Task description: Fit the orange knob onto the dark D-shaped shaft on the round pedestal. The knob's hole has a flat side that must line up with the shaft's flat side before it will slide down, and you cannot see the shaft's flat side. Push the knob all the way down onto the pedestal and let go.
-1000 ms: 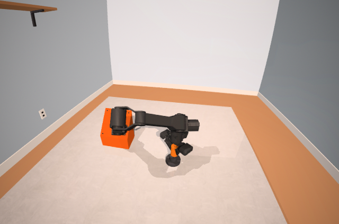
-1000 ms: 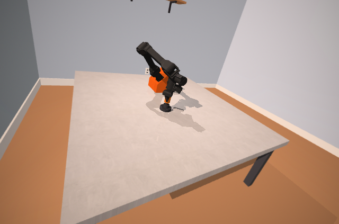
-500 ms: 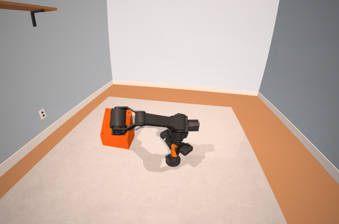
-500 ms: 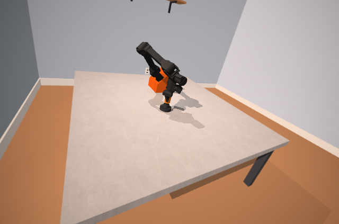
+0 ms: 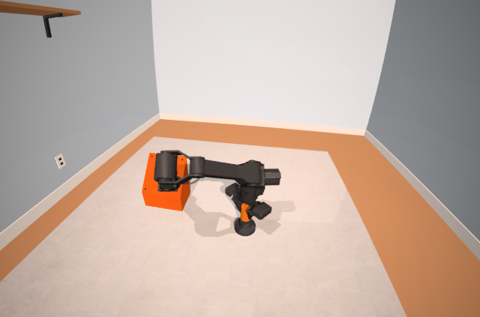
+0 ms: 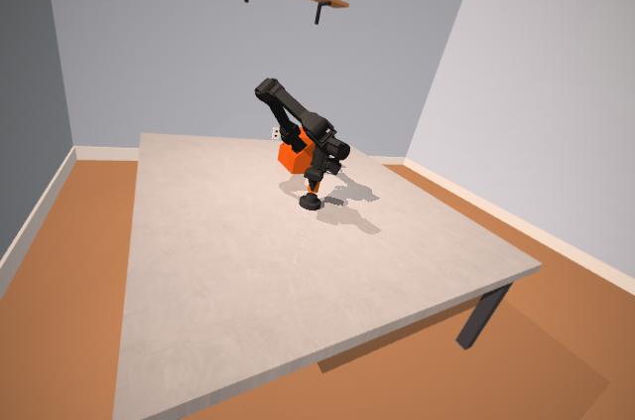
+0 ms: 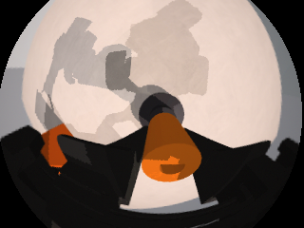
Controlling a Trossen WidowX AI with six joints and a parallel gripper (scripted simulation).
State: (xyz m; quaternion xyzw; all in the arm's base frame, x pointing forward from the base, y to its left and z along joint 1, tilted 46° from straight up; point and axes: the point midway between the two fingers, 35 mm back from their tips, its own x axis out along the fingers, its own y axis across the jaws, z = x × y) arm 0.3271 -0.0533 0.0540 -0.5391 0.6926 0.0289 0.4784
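My gripper tip is now 40 mm above the shaft. The rest, counted from my gripper tip: orange knob: 20 mm above.
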